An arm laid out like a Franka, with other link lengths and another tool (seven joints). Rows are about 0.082 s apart.
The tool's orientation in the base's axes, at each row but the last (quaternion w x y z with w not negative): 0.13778 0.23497 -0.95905 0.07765; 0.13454 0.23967 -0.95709 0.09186; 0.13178 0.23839 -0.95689 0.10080; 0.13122 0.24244 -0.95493 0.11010; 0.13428 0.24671 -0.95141 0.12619; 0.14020 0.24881 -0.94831 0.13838; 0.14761 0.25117 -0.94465 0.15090; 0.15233 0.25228 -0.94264 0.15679; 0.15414 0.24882 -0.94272 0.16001; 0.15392 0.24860 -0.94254 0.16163
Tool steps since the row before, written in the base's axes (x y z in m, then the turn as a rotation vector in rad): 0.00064 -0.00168 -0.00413 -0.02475 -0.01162 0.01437; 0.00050 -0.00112 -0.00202 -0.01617 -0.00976 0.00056; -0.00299 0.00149 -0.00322 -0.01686 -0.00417 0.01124; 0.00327 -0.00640 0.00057 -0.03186 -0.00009 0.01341; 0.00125 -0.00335 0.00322 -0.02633 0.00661 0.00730; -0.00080 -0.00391 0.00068 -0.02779 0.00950 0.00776; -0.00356 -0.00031 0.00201 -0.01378 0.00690 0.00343; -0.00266 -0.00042 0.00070 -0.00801 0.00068 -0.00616; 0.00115 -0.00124 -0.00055 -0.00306 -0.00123 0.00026; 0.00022 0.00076 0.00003 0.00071 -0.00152 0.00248
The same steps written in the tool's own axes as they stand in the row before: -0.00107 -0.00143 0.00414 0.03039 0.00028 -0.00553; -0.00055 -0.00099 0.00208 0.01813 -0.00072 0.00527; 0.00094 0.00315 0.00327 0.01952 0.00307 -0.00611; 0.00018 -0.00718 0.00057 0.03113 0.01363 -0.00631; 0.00143 -0.00402 -0.00222 0.02162 0.01758 -0.00374; 0.00259 -0.00300 0.00083 0.02174 0.02066 -0.00484; 0.00380 0.00117 -0.00100 0.00969 0.01214 -0.00280; 0.00263 0.00089 0.00008 0.00407 0.00610 0.00698; -0.00064 -0.00150 0.00072 0.00315 0.00051 0.00088; -0.00049 0.00051 -0.00036 0.00097 -0.00219 -0.00180
